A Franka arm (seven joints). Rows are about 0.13 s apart.
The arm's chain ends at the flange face. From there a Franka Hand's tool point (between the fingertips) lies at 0.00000 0.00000 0.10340 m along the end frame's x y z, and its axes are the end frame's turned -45 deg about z.
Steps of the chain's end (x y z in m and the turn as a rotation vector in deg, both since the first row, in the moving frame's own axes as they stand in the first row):
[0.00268, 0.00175, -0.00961, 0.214, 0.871, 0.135]
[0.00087, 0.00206, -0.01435, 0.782, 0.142, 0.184]
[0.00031, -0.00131, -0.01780, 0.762, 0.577, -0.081]
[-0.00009, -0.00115, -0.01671, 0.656, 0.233, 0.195]
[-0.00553, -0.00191, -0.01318, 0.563, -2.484, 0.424]
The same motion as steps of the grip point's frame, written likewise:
[0.00204, 0.00397, -0.00962, -0.465, 0.767, 0.135]
[0.00034, 0.00126, -0.01436, 0.453, 0.653, 0.184]
[0.00285, -0.00094, -0.01781, 0.131, 0.947, -0.081]
[0.00188, -0.00141, -0.01672, 0.299, 0.629, 0.195]
[-0.00500, -0.00916, -0.01328, 2.155, -1.358, 0.424]

